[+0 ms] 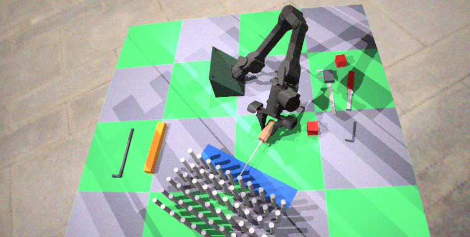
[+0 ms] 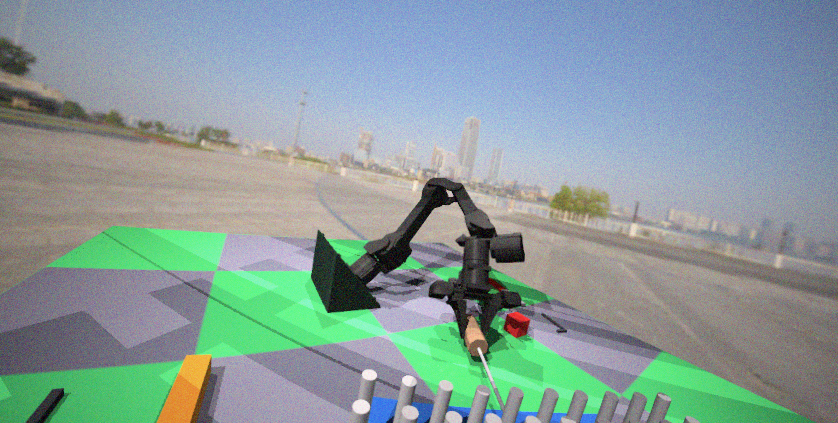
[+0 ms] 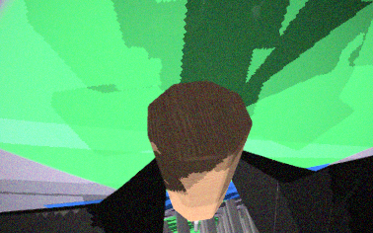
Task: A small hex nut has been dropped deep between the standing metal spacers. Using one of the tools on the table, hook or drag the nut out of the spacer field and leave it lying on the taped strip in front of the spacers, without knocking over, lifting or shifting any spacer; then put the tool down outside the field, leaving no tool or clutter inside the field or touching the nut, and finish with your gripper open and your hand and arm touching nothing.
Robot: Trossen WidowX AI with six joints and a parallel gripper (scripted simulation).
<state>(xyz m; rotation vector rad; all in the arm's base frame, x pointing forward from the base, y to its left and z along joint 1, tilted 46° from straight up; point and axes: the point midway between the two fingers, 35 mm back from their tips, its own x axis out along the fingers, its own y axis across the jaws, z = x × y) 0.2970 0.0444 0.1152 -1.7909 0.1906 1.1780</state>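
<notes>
Now: the blue taped strip 14 cm ahead of my gripper tip, 10 cm to the right of it and 3 cm below it. Round my gripper tip: red-handled tool: 17 cm behind, 37 cm to the left, 3 cm below; then orange bar: 46 cm to the right, 2 cm below; then wooden-handled wire tool: 8 cm ahead, 6 cm to the right.
</notes>
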